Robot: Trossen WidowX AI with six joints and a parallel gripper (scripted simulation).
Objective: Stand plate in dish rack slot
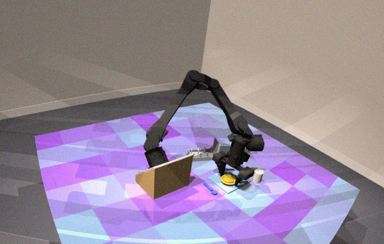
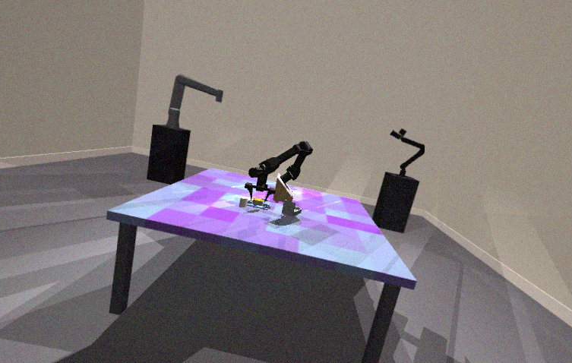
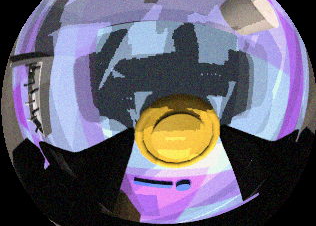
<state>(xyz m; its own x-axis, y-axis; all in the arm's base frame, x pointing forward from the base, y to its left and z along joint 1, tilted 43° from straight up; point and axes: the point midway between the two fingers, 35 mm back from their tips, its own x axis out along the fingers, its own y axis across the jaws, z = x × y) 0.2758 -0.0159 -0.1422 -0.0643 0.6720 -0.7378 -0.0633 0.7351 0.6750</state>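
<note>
Now: the grey dish rack 4 cm ahead of my gripper tip, 22 cm to the left of it and 1 cm above it. Round my gripper tip: beige cylinder (12 cm ahead, 6 cm to the right, 2 cm above); then yellow plate (1 cm above); then blue spoon (10 cm behind, 1 cm below).
</note>
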